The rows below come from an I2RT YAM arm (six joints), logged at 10 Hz.
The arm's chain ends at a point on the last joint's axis. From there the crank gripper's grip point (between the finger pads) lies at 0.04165 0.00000 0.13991 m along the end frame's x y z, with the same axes.
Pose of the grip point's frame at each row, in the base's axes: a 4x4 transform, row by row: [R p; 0 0 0 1], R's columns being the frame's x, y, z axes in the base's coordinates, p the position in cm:
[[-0.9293 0.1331 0.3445 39.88], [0.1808 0.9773 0.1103 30.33], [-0.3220 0.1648 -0.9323 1.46], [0 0 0 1]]
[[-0.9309 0.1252 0.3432 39.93], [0.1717 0.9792 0.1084 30.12], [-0.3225 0.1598 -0.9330 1.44], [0 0 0 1]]
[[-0.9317 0.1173 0.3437 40.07], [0.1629 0.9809 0.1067 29.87], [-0.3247 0.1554 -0.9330 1.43], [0 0 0 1]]
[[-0.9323 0.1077 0.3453 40.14], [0.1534 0.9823 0.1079 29.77], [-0.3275 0.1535 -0.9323 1.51], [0 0 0 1]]
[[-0.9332 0.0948 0.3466 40.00], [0.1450 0.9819 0.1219 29.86], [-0.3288 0.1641 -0.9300 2.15], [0 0 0 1]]
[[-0.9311 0.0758 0.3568 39.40], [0.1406 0.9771 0.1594 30.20], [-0.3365 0.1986 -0.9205 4.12], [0 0 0 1]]
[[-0.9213 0.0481 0.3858 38.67], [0.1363 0.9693 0.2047 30.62], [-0.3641 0.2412 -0.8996 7.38], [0 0 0 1]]
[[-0.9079 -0.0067 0.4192 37.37], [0.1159 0.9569 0.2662 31.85], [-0.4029 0.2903 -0.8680 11.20], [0 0 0 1]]
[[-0.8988 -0.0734 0.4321 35.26], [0.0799 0.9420 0.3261 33.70], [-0.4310 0.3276 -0.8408 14.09], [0 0 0 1]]
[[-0.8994 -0.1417 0.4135 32.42], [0.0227 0.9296 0.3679 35.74], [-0.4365 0.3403 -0.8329 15.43], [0 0 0 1]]
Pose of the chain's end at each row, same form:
[[-0.9293 0.1331 0.3445 38.93], [0.1808 0.9773 0.1103 28.03], [-0.3220 0.1648 -0.9323 15.84], [0 0 0 1]]
[[-0.9309 0.1252 0.3432 39.01], [0.1717 0.9792 0.1084 27.89], [-0.3225 0.1598 -0.9330 15.84], [0 0 0 1]]
[[-0.9317 0.1173 0.3437 39.14], [0.1629 0.9809 0.1067 27.70], [-0.3247 0.1554 -0.9330 15.84], [0 0 0 1]]
[[-0.9323 0.1077 0.3453 39.19], [0.1534 0.9823 0.1079 27.62], [-0.3275 0.1535 -0.9323 15.92], [0 0 0 1]]
[[-0.9332 0.0948 0.3466 39.04], [0.1450 0.9819 0.1219 27.55], [-0.3288 0.1641 -0.9300 16.53], [0 0 0 1]]
[[-0.9311 0.0758 0.3568 38.29], [0.1406 0.9771 0.1594 27.38], [-0.3365 0.1986 -0.9205 18.40], [0 0 0 1]]
[[-0.9213 0.0481 0.3858 37.11], [0.1363 0.9693 0.2047 27.19], [-0.3641 0.2412 -0.8996 21.48], [0 0 0 1]]
[[-0.9079 -0.0067 0.4192 35.29], [0.1159 0.9569 0.2662 27.64], [-0.4029 0.2903 -0.8680 25.02], [0 0 0 1]]
[[-0.8988 -0.0734 0.4321 32.96], [0.0799 0.9420 0.3261 28.80], [-0.4310 0.3276 -0.8408 27.65], [0 0 0 1]]
[[-0.8994 -0.1417 0.4135 30.38], [0.0227 0.9296 0.3679 30.50], [-0.4365 0.3403 -0.8329 28.90], [0 0 0 1]]

